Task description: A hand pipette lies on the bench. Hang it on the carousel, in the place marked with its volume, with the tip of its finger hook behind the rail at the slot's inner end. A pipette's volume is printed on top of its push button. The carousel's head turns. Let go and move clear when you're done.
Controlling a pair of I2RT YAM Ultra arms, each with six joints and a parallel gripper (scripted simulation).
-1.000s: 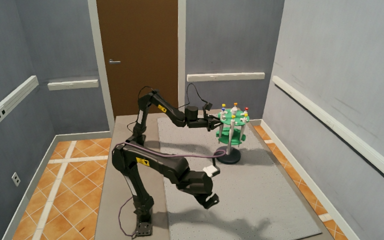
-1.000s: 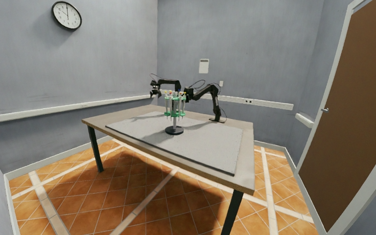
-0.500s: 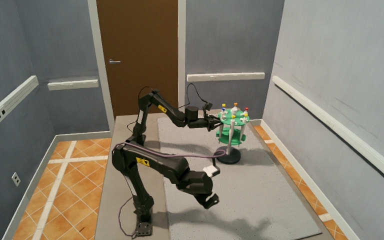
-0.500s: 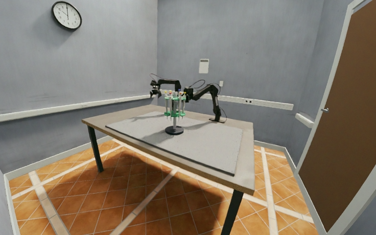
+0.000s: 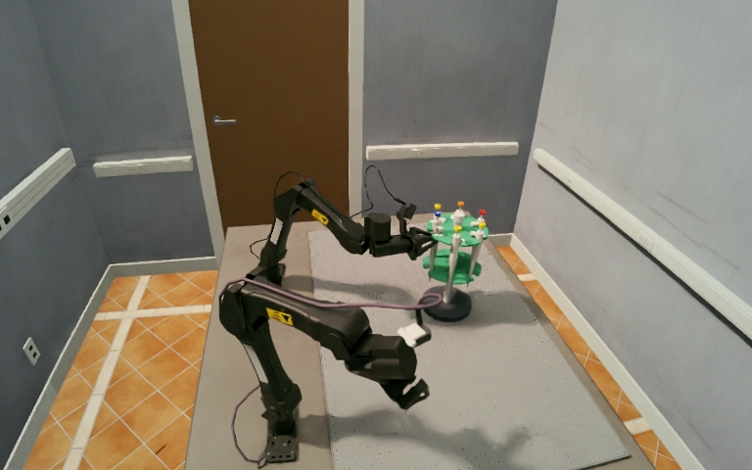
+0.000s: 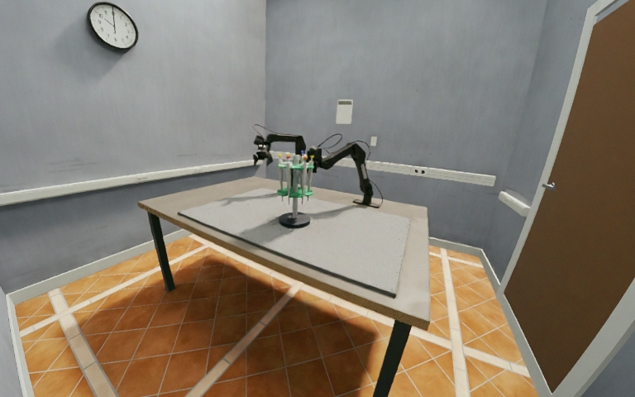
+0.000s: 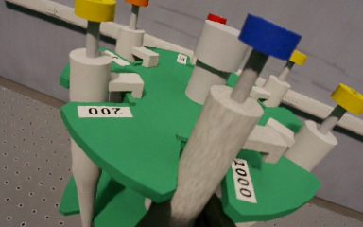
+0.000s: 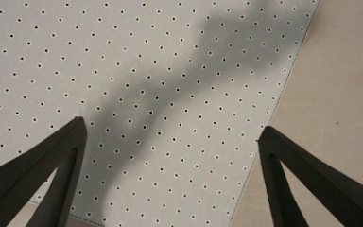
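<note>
Now: the pipette 10 mm to the right of my left hand and 30 mm below it.
</note>
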